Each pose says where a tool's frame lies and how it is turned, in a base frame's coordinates. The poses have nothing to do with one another.
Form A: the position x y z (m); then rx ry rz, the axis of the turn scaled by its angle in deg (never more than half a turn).
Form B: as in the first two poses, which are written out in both.
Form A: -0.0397 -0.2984 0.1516 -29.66 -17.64 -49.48
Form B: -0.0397 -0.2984 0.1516 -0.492 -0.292 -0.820 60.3
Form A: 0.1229 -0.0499 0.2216 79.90 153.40 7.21
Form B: 0.1229 -0.0499 0.2216 0.462 0.886 0.042 173.1
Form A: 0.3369 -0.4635 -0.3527 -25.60 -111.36 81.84
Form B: 0.3369 -0.4635 -0.3527 -0.182 -0.792 0.582 140.5
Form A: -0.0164 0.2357 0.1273 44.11 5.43 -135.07
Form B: -0.0164 0.2357 0.1273 0.310 0.038 -0.950 142.2
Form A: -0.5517 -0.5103 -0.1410 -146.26 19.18 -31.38
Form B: -0.5517 -0.5103 -0.1410 -0.970 0.127 -0.208 150.8
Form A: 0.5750 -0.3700 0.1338 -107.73 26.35 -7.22
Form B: 0.5750 -0.3700 0.1338 -0.969 0.237 -0.065 111.1
